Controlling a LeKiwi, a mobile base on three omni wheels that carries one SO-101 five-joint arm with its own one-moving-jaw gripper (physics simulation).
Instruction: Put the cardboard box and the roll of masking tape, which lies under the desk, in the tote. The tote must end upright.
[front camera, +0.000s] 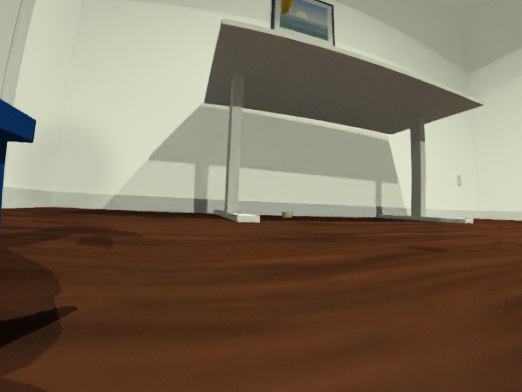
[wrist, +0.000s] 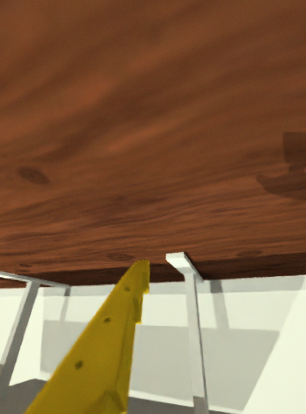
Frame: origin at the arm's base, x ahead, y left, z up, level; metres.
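Seen in the pictures: hand, its tool point: (front camera: 281, 7) (wrist: 149, 272).
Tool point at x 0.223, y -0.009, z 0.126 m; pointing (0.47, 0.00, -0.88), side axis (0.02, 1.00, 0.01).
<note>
A point is followed by its place in that frame.
The roll of masking tape (front camera: 287, 214) @(z -0.072, x 1.450, y -0.147 m) is a small tan shape low on the floor under the desk, near the wall and just right of the desk's left foot in the front view. It does not show in the wrist view. Part of the blue tote (front camera: 16, 122) @(z 0.021, x 0.199, y 0.183 m) shows at the left edge of the front view; its inside is out of sight. The cardboard box does not show in either view. My gripper (wrist: 141, 272) is fully open and empty, with one yellow notched jaw in the wrist view. A yellow bit of it shows at the top of the front view, in front of the picture.
The desk (front camera: 320, 75) @(z 0.606, x 1.166, y -0.260 m) has a leg (front camera: 235, 150) @(z 0.223, x 1.197, y 0.131 m) (wrist: 195, 330) @(z 0.204, x 1.194, y 0.142 m) with a pale foot (front camera: 247, 218) @(z -0.075, x 0.899, y 0.046 m) (wrist: 176, 258) and a second leg (front camera: 417, 170) @(z 0.241, x 1.580, y -1.025 m) (wrist: 19, 330) @(z 0.256, x 1.581, y -1.025 m) farther right in the front view. A wall with a grey baseboard stands behind it. A framed picture (front camera: 315, 29) @(z 1.384, x 1.810, y -0.376 m) shows above the desk top.
</note>
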